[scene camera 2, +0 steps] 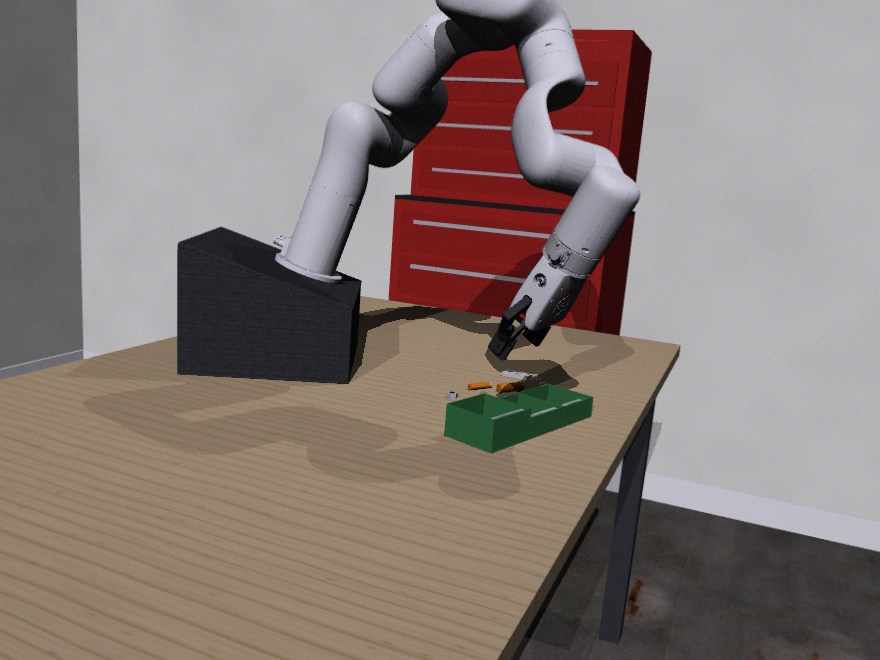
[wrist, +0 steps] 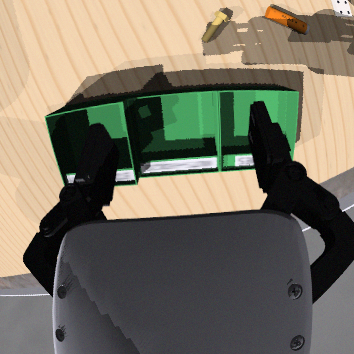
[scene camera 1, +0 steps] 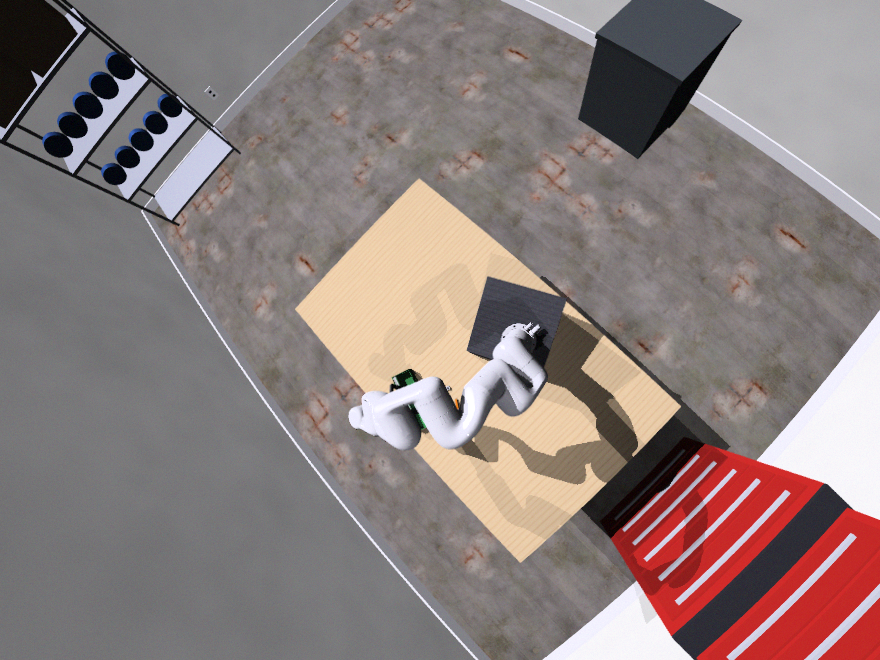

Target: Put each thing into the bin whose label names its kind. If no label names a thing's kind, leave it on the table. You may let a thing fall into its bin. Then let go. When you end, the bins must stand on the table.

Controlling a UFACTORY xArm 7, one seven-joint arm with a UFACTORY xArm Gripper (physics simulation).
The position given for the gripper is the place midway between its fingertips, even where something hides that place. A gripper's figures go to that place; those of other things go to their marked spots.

Scene:
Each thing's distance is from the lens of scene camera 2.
gripper (scene camera 2: 513, 347): 113 cm
green three-part bin tray (scene camera 2: 486, 422): 101 cm

